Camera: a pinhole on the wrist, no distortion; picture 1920 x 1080 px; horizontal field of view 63.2 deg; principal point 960.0 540.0 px. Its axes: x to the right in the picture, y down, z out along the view. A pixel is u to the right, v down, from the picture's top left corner.
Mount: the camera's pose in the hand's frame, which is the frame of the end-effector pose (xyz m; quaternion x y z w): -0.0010 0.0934 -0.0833 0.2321 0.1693 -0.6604 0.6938
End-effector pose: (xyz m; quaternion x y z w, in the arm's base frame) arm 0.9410 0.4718 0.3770 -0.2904 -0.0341 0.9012 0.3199
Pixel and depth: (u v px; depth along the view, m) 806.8 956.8 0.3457
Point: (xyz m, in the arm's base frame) 0.8103 0.5903 0.5541
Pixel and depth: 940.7 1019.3 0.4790
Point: 0.7785 0.7063 0.6382
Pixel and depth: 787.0 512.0 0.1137
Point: 0.9153 0.4337 0.3878
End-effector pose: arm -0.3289 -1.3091 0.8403 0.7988 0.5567 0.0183 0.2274
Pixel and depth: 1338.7 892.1 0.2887
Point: -0.3821 -1.2756 0.6698
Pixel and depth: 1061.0 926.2 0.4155
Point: -0.3633 -1.2895 0.5326
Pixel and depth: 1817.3 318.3 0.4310
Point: -0.6184 -1.3317 0.5989
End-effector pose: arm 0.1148 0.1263 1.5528 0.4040 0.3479 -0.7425 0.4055
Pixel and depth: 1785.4 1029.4 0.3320
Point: -0.1569 0.1048 1.5634
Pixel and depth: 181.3 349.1 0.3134
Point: 0.1039 -0.0919 1.7188
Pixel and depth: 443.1 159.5 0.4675
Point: 0.0186 -0.1286 1.8632
